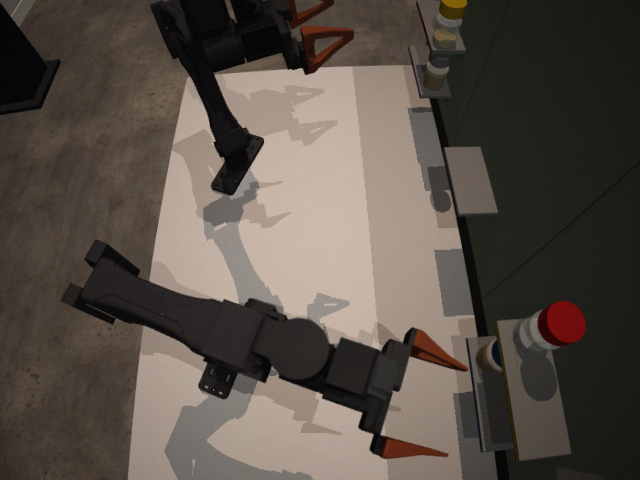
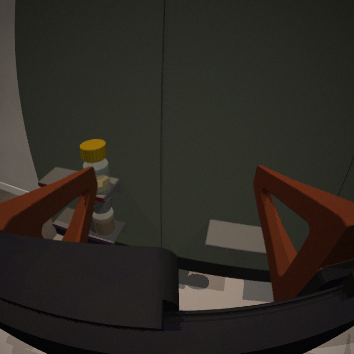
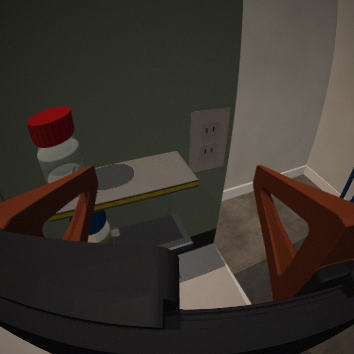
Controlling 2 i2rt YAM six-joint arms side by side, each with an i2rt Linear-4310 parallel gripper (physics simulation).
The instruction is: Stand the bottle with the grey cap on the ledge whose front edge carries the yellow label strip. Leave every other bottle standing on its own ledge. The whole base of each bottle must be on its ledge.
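Pixels of known places: left gripper, fingertip midpoint: [image 1: 343, 15] [image 2: 174, 174]; right gripper, fingertip midpoint: [image 1: 457, 411] [image 3: 175, 173]; left arm's base at its link origin: [image 1: 238, 163].
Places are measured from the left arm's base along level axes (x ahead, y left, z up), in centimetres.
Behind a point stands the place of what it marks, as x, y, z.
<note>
The bottle with the grey cap [image 1: 435, 77] @[43.8, 28.8, 20.5] [image 2: 105, 224] @[42.3, 29.1, 19.7] stands upright on a low ledge with a purple strip [image 2: 66, 220] @[37.5, 42.5, 15.5], below the ledge with the red strip. The ledge with the yellow strip [image 1: 542, 423] @[75.9, -40.6, 29.5] [image 3: 150, 170] @[75.4, -40.0, 29.5] bears a red-capped bottle [image 1: 558, 324] @[70.3, -29.9, 40.0] [image 3: 54, 131] @[69.3, -30.9, 38.8] near one end; the rest of its top shows bare. My left gripper [image 1: 343, 17] @[30.0, -0.2, 51.6] [image 2: 174, 174] @[30.0, -0.2, 51.6] is open and empty, away from the ledges. My right gripper [image 1: 456, 412] @[60.5, -44.1, 40.2] [image 3: 175, 173] @[60.5, -44.1, 40.2] is open and empty, in front of the yellow-strip and blue-strip ledges.
A yellow-capped bottle [image 1: 450, 15] @[43.5, 27.8, 38.2] [image 2: 94, 152] @[42.2, 28.1, 39.3] stands on the red-strip ledge [image 2: 59, 175] @[39.3, 42.6, 29.5], above the grey-capped one. A blue-capped bottle [image 1: 491, 356] @[68.7, -32.0, 22.4] [image 3: 100, 225] @[69.5, -33.2, 24.1] stands on the blue-strip ledge [image 1: 493, 418] @[74.1, -40.5, 15.5] [image 3: 156, 231] @[76.1, -40.0, 15.5], under the yellow-strip ledge. A bare ledge [image 1: 471, 180] @[57.6, 0.3, 22.5] [image 2: 232, 234] @[56.3, 2.9, 22.5] lies between the pairs.
</note>
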